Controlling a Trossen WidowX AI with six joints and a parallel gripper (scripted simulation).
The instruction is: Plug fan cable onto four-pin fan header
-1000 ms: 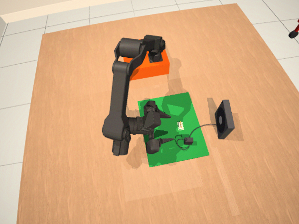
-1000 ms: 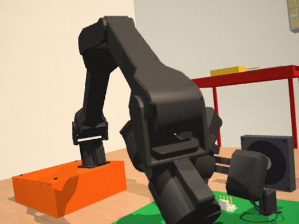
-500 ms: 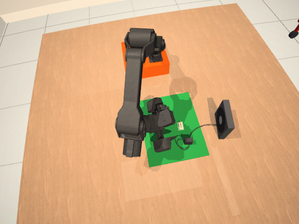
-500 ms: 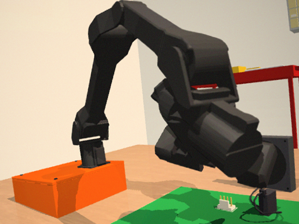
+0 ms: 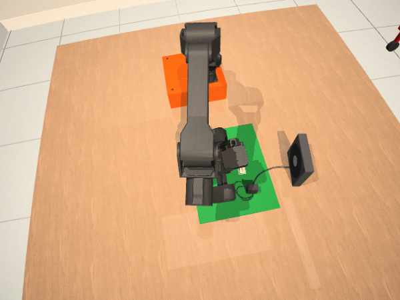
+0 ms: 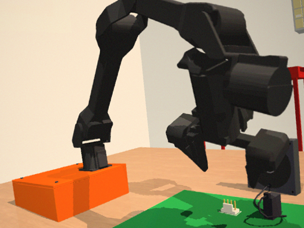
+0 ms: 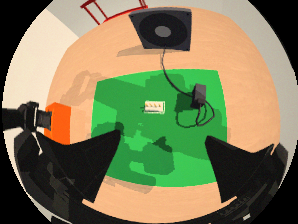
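The plug is 5 cm ahead of my gripper tip, 6 cm to the left of it and 6 cm below it. The rest, counted from my gripper tip: fan 20 cm to the left, 3 cm below; then green board 3 cm behind, 1 cm to the left, 10 cm below; then white four-pin fan header 3 cm behind, 5 cm to the left, 9 cm below.
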